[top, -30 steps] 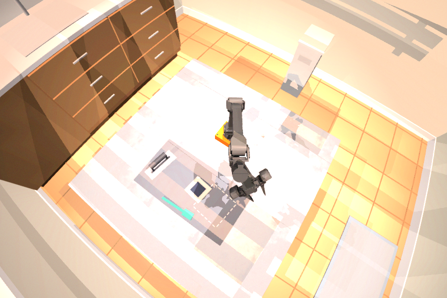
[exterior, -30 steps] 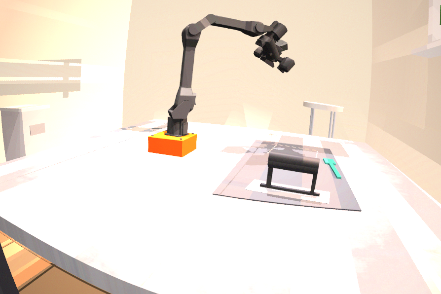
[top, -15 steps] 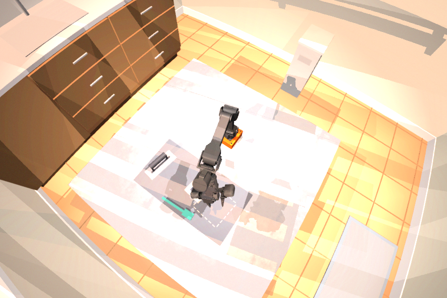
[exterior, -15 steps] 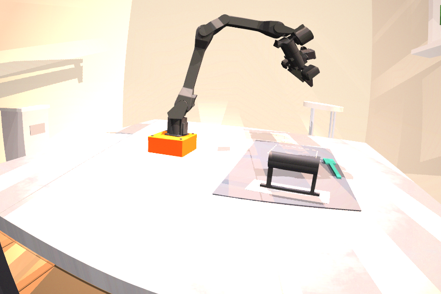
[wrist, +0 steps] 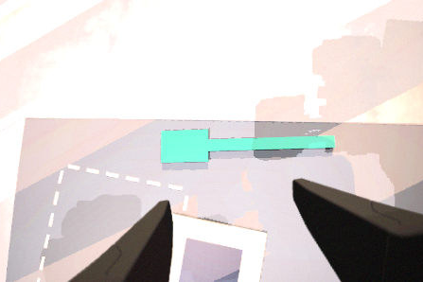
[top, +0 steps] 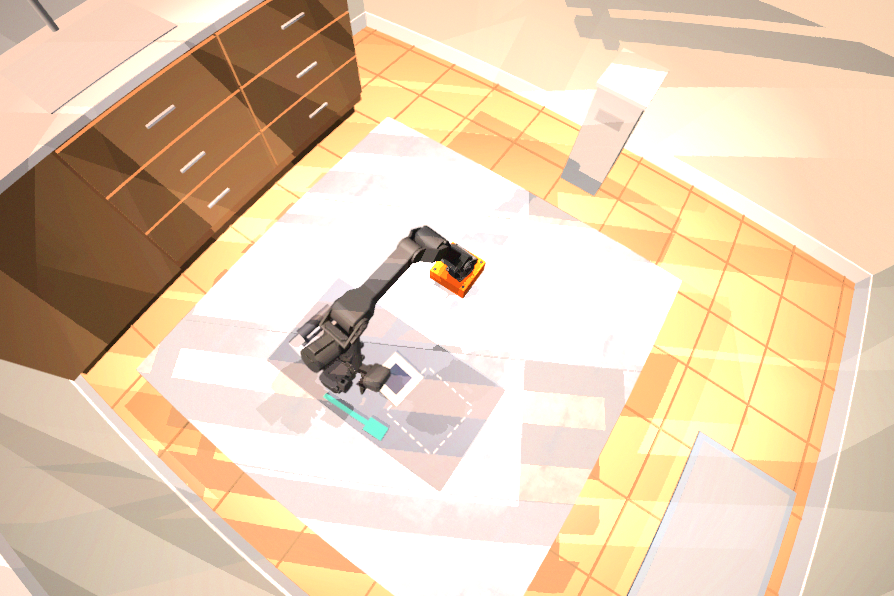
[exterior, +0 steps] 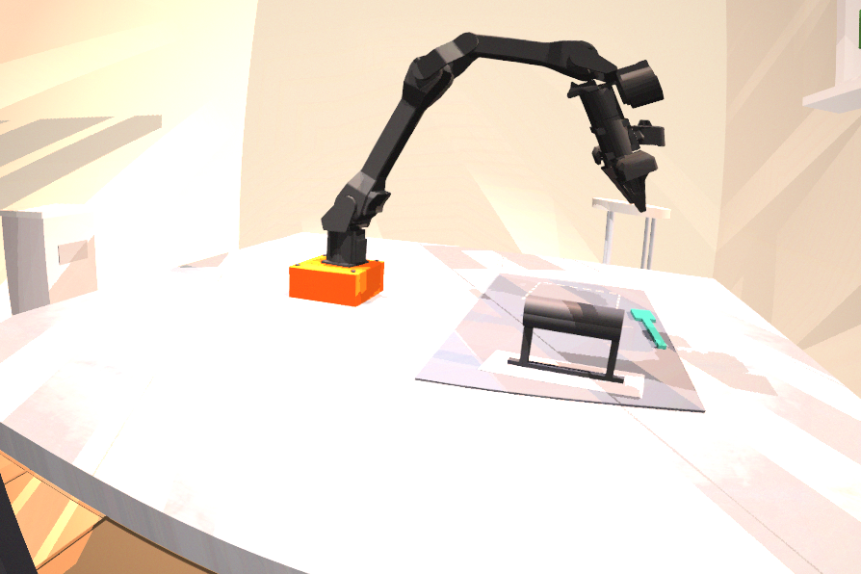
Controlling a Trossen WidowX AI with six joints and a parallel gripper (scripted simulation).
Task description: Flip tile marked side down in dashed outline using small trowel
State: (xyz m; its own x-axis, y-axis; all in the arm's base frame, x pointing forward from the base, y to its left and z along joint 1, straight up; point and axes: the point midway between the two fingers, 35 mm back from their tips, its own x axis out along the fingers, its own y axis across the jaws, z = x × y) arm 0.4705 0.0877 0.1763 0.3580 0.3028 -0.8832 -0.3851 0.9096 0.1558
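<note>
The grey trowel lies 26 cm to the right of my gripper tip, 16 cm below it and 2 cm behind it. Also, from my gripper tip: teal trowel 19 cm below, 4 cm ahead, 3 cm to the left; then white tile 19 cm below, 11 cm behind, 1 cm to the left; then grey mat 22 cm below, 9 cm behind, 2 cm to the right.
</note>
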